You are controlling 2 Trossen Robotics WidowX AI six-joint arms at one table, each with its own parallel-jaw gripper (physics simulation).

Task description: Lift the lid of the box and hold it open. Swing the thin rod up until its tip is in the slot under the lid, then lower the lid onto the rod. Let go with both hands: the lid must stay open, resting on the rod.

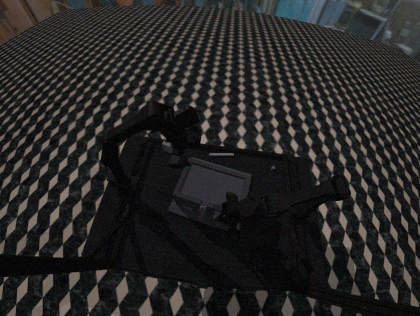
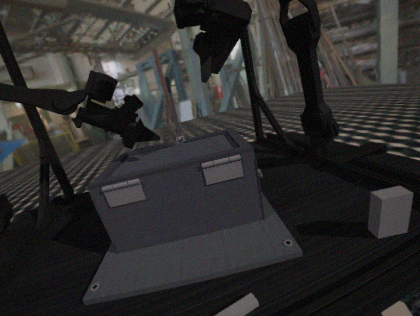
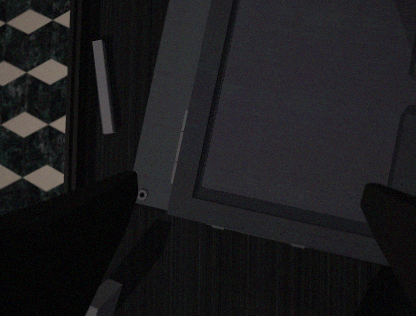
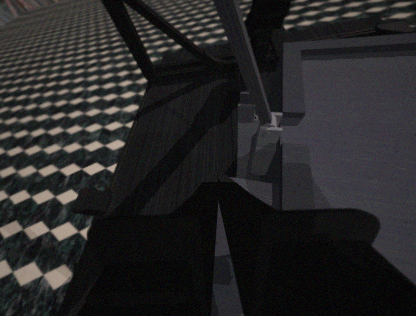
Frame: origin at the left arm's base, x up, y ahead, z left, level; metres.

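Seen in the pictures: left gripper, between the fingertips: [image 1: 192,155] [image 2: 208,78] [image 3: 248,188]; right gripper, between the fingertips: [image 1: 214,219] [image 2: 159,138] [image 4: 216,177]; left arm's base, origin of its link: [image 1: 127,192] [image 2: 322,153] [image 4: 258,54]; right arm's base, origin of its link: [image 1: 295,213] [image 2: 7,257].
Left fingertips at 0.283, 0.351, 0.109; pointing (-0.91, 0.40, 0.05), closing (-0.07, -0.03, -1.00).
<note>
Offsets run from my left fingertips to a thing's middle, as dx, dy, dz. "spot": to the spot under its first point. Level surfaces: height alone.
The grey box stands on its grey base plate {spot: -0.290, +0.124, +0.102} [image 2: 193,260] [image 3: 166,94]. Its lid {-0.144, +0.098, -0.064} [image 1: 212,185] [image 2: 177,150] [image 3: 285,110] [image 4: 332,125] lies down flat on the box. The thin rod {-0.046, +0.060, -0.203} [image 2: 178,133] [image 4: 244,63] stands steeply up from its pivot at the box's front edge. My left gripper [image 1: 177,160] [image 2: 209,66] [image 3: 248,188] is open and empty, and hangs well above the lid's hinge-side corner. My right gripper [image 1: 231,198] [image 2: 153,136] [image 4: 216,177] is shut on nothing, its tip just over the lid's front edge, beside the rod.
A small white bar {-0.297, +0.132, +0.218} [image 1: 221,154] [image 2: 238,305] [image 3: 103,88] lies on the black mat {dx -0.302} [image 1: 177,251] behind the box. A small pale object {-0.290, +0.451, +0.160} [image 1: 273,168] lies on the mat to the right. Both arm bases stand on the mat, on a checkered table top.
</note>
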